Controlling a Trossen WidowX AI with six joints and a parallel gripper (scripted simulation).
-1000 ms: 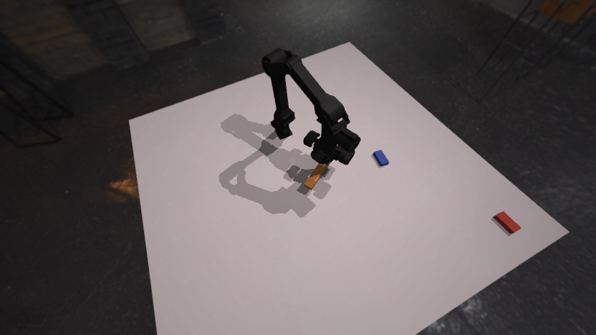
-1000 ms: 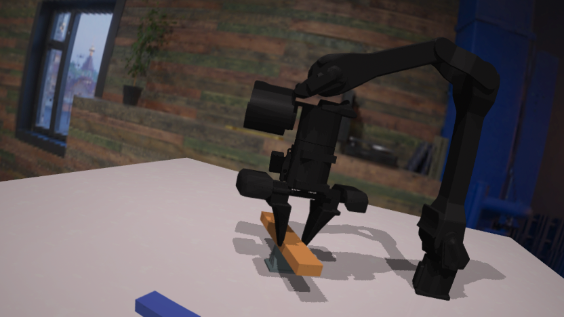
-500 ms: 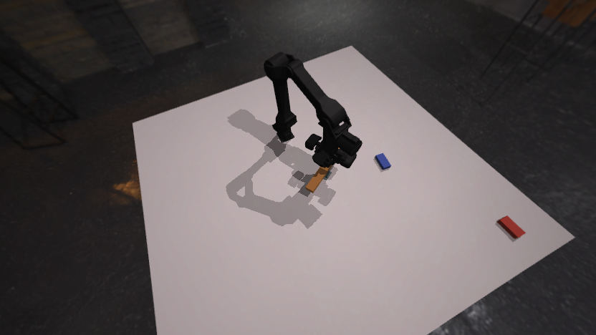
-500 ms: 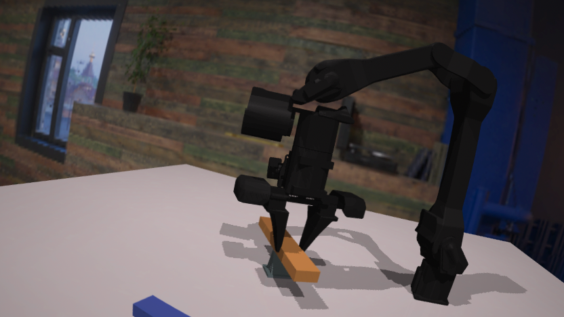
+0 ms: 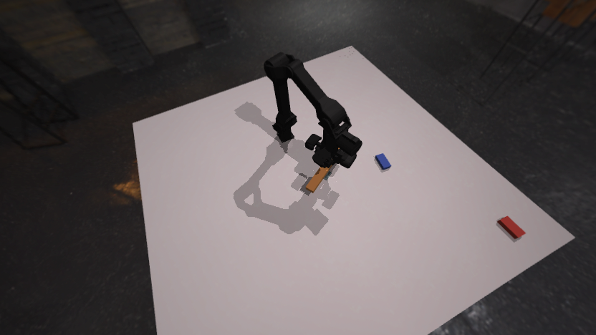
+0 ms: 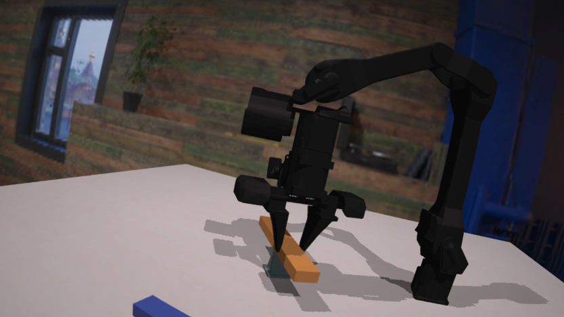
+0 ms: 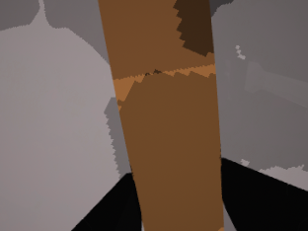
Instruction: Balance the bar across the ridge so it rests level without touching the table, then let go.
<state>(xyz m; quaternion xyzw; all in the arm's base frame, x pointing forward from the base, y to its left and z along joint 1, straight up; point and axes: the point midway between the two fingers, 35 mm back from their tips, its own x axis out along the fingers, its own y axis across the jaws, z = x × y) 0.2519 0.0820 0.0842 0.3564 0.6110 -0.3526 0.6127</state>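
Right now the orange bar is 10 mm ahead of my gripper tip and 20 mm to the right of it. Also, from my gripper tip: blue block 80 mm ahead, 210 mm to the left, 40 mm below; red block 490 mm ahead, 420 mm to the left, 40 mm below.
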